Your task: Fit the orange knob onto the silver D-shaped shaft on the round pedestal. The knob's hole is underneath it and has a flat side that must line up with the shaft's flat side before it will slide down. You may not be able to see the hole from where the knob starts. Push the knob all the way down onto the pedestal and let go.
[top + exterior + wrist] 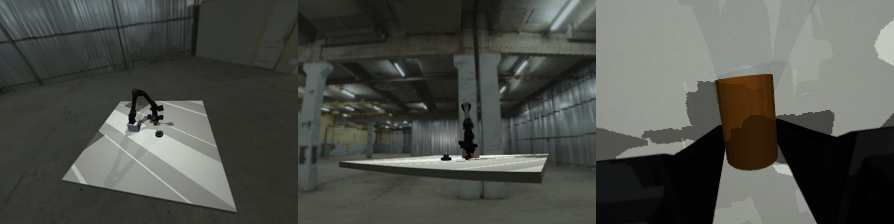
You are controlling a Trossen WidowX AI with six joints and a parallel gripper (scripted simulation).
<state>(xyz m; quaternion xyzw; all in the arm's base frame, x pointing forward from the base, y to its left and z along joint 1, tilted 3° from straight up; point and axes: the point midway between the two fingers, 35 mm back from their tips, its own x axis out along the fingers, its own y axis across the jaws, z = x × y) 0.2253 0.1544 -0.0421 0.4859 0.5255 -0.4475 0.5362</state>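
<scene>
Right now the dark round pedestal is 90 mm ahead of my gripper tip, 160 mm to the right of it and 10 mm above it. Round my gripper tip: orange knob 10 mm above.
</scene>
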